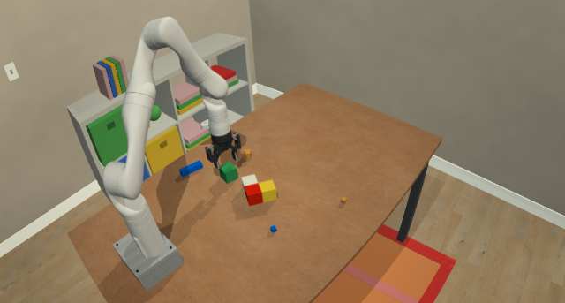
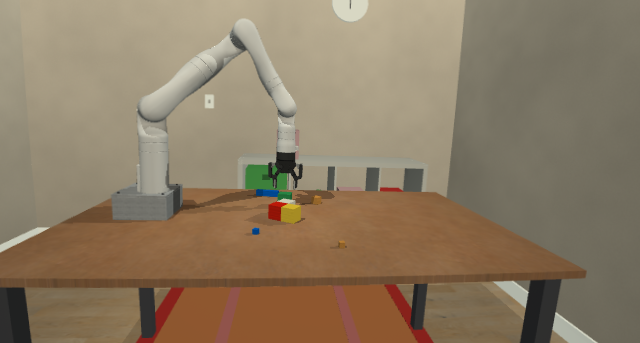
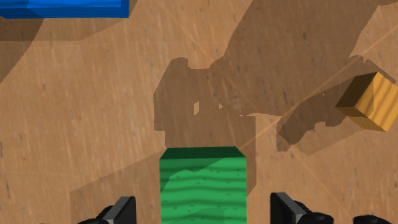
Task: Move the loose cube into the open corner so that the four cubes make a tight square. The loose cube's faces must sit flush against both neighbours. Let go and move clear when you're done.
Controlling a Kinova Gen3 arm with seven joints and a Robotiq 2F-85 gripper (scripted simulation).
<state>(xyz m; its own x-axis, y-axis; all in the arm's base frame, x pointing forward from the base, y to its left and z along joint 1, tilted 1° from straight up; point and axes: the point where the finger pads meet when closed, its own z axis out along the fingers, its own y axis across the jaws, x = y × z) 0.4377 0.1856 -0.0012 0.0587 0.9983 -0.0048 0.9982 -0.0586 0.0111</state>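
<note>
The green cube is 6 cm below my hand. The rest, counted from my hand: red cube 16 cm to the right, 6 cm below; then white cube 12 cm to the right, 6 cm below, 2 cm ahead; then small orange block 13 cm ahead, 7 cm below, 5 cm to the left.
</note>
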